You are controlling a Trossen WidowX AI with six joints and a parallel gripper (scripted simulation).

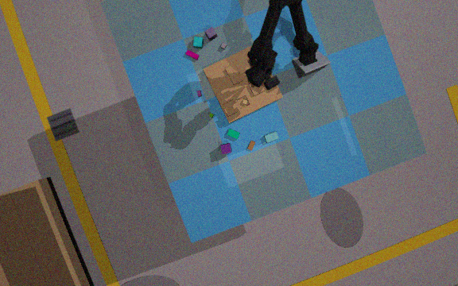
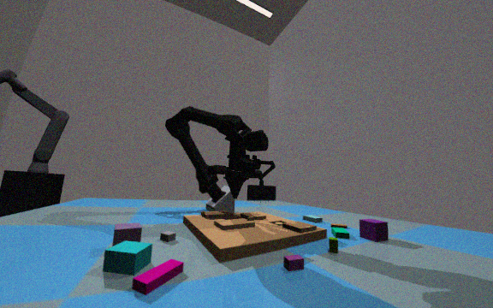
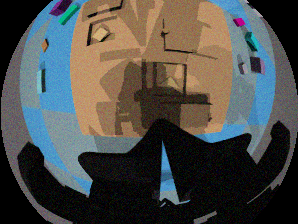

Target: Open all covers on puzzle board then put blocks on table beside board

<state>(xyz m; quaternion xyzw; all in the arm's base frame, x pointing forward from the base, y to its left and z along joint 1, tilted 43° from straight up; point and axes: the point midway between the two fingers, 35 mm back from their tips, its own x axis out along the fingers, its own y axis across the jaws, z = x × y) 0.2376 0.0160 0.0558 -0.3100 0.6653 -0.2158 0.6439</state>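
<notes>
The grey block lies 20 cm to the right of my gripper tip, 10 cm ahead of it and 7 cm below it. Round my gripper tip: lime block 29 cm ahead, 9 cm to the left, 7 cm below; magenta block 31 cm ahead, 7 cm below, 3 cm to the right; pale teal block 30 cm to the left, 7 cm below, 6 cm ahead.
</notes>
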